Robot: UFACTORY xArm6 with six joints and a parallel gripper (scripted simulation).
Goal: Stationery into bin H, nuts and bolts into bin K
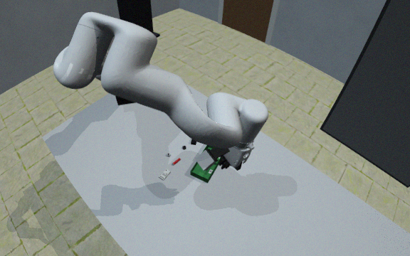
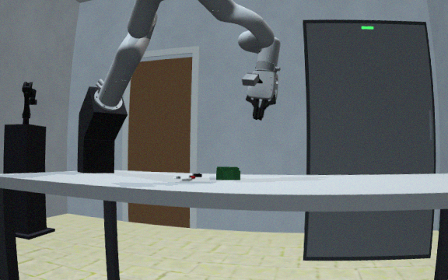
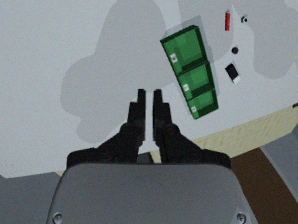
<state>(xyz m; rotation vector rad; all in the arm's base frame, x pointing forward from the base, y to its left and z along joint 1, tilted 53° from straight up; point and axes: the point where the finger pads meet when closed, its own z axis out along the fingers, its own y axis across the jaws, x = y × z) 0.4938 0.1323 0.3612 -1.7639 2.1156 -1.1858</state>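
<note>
Right now my hand is 21 cm above the green three-compartment bin, 12 cm to the right of it and 12 cm past it. Also, from my hand: black nut: 25 cm behind, 23 cm below, 9 cm to the left; red stick: 23 cm below, 23 cm behind, 1 cm to the left; white domino: 23 cm below, 23 cm behind, 8 cm to the right.
</note>
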